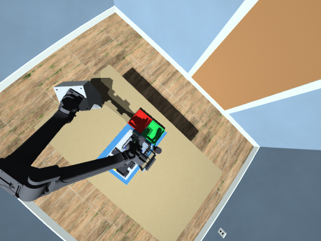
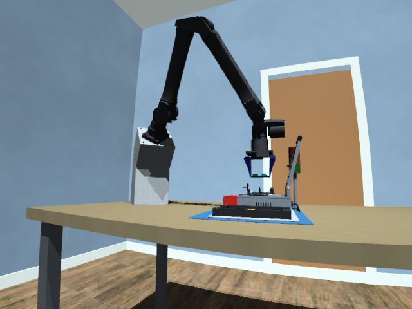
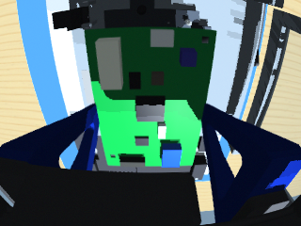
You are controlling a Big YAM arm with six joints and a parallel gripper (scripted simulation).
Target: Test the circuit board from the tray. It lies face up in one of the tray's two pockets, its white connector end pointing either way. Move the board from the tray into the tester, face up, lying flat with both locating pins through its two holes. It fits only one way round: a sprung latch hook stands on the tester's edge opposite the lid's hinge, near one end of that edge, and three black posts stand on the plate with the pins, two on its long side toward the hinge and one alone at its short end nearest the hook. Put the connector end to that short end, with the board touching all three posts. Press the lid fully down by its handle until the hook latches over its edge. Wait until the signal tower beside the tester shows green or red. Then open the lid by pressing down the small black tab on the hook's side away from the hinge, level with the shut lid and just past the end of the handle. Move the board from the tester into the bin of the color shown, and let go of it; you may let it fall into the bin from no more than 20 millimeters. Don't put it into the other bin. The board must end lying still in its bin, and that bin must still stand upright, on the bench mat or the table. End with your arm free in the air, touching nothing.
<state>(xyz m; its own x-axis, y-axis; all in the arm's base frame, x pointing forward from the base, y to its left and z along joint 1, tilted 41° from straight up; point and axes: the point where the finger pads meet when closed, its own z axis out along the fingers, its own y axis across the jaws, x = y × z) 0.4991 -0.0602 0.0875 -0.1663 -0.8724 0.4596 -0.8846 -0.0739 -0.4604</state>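
Right now the green circuit board is right at my hand. From my hand the other things lie so: black latch hook: 7 cm to the left, 5 cm below, 5 cm behind; tester plate: 7 cm below, 1 cm to the left, 1 cm ahead; tester lid: 12 cm ahead, 5 cm above, 2 cm to the right.
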